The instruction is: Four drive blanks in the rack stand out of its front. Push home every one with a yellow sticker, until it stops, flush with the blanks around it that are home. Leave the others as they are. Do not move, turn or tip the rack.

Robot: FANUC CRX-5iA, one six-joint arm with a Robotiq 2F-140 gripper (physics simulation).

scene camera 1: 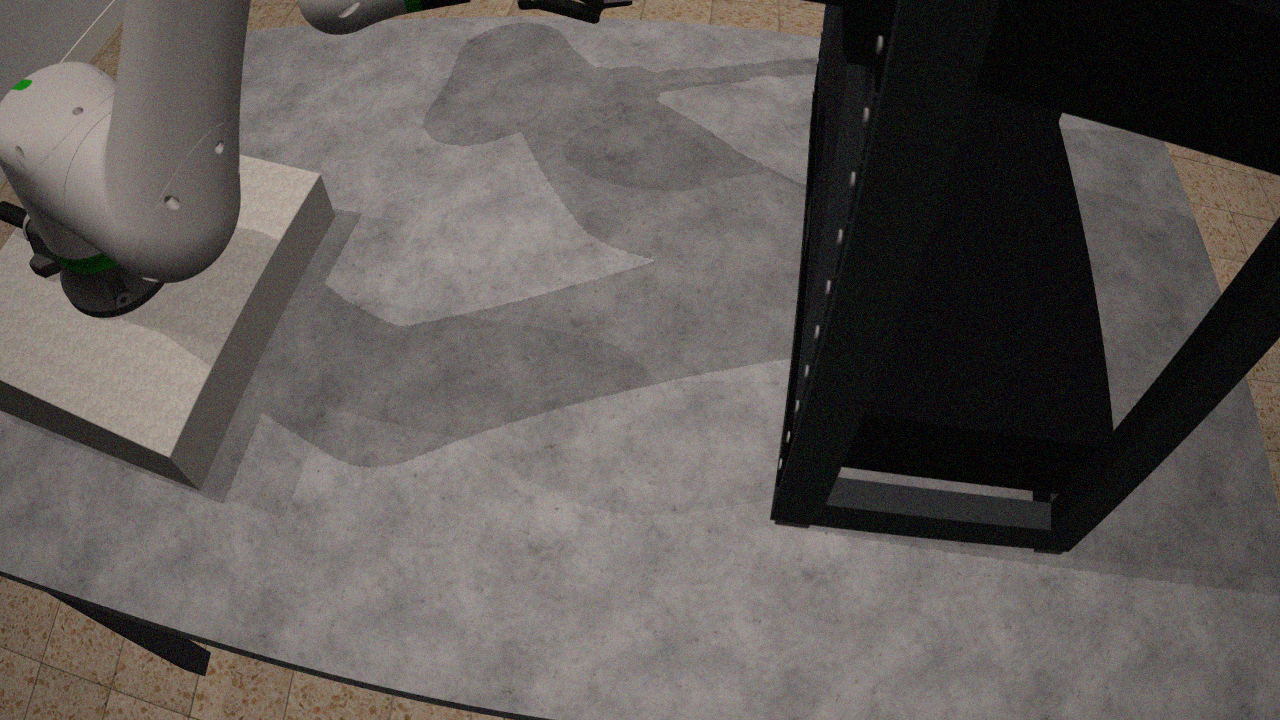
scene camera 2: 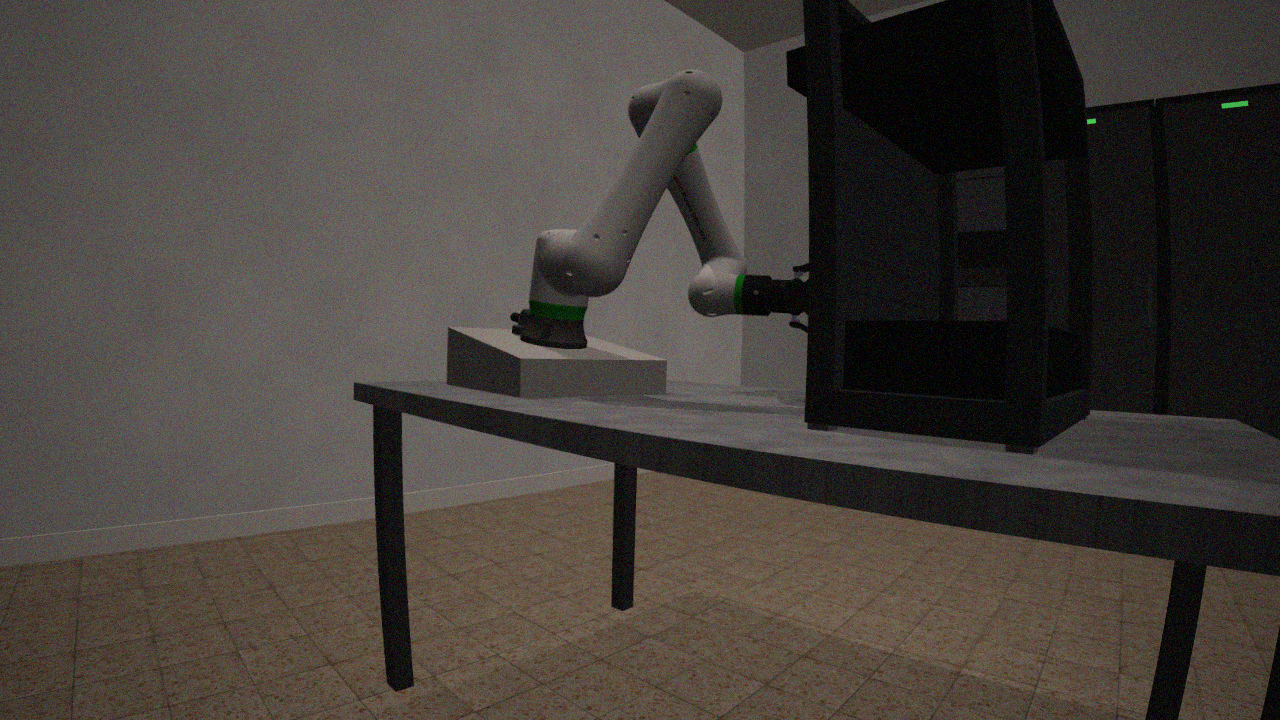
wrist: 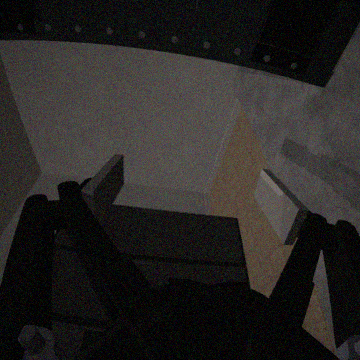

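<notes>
The black rack [scene camera 1: 872, 295] [scene camera 2: 823, 223] [wrist: 160, 20] stands upright on the table, its front towards the arm. A dark block [scene camera 2: 795, 71] juts out of its front high up in scene camera 2; I cannot tell whether it is a blank. The drive blanks' faces and any yellow stickers cannot be made out. My gripper [scene camera 2: 801, 296] [wrist: 191, 175] is open and empty, its fingers spread. In scene camera 2 it points level towards the rack, and the front post hides part of it. In the wrist view a rack edge with a row of pale holes crosses above the fingertips.
The arm's base stands on a pale block [scene camera 1: 107, 367] [scene camera 2: 590, 376] on the grey table [scene camera 1: 581, 582] [scene camera 2: 698, 428]. Dark cabinets [scene camera 2: 1217, 250] with green lights stand behind the rack. Grey walls and a tiled floor surround the table.
</notes>
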